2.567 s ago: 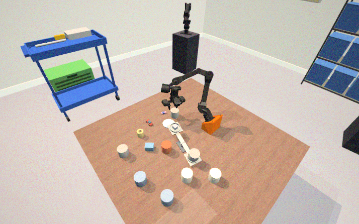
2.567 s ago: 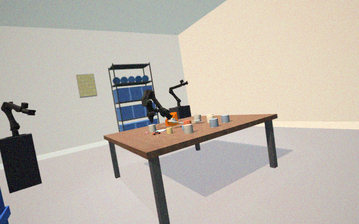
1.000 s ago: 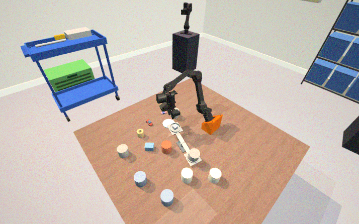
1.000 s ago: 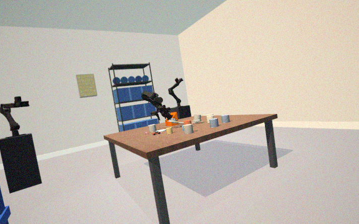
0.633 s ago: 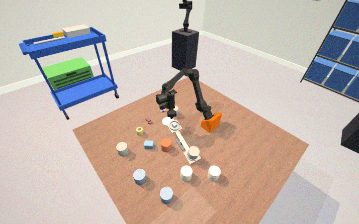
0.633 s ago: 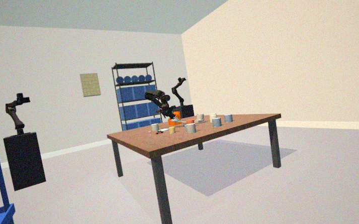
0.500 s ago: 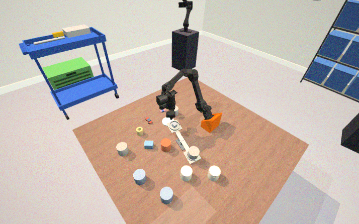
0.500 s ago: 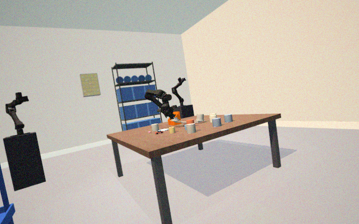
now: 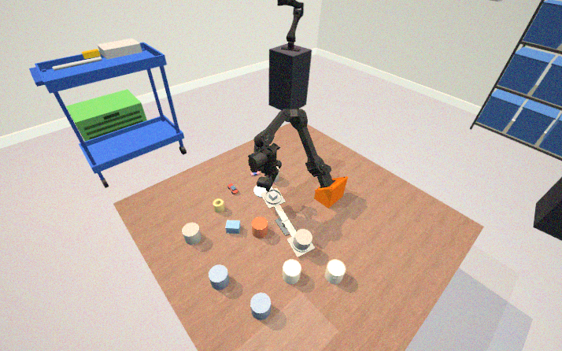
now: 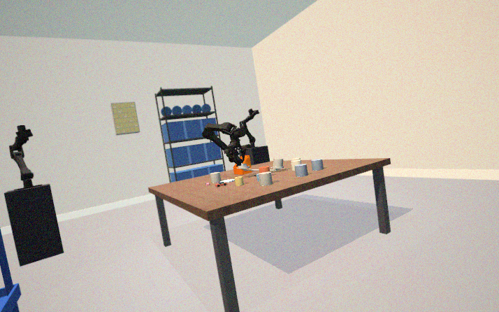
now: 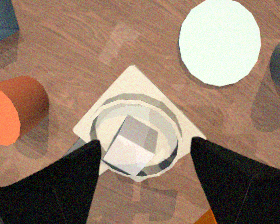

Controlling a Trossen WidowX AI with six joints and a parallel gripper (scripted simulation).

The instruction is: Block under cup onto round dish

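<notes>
Right now my gripper tip is 20 mm to the right of the grey block and 40 mm above it. Round my gripper tip: balance beam: 50 mm ahead, 140 mm to the left, 90 mm below; then balance: 50 mm ahead, 140 mm to the left, 100 mm below; then round white dish: 50 mm behind, 90 mm to the right, 120 mm below.
</notes>
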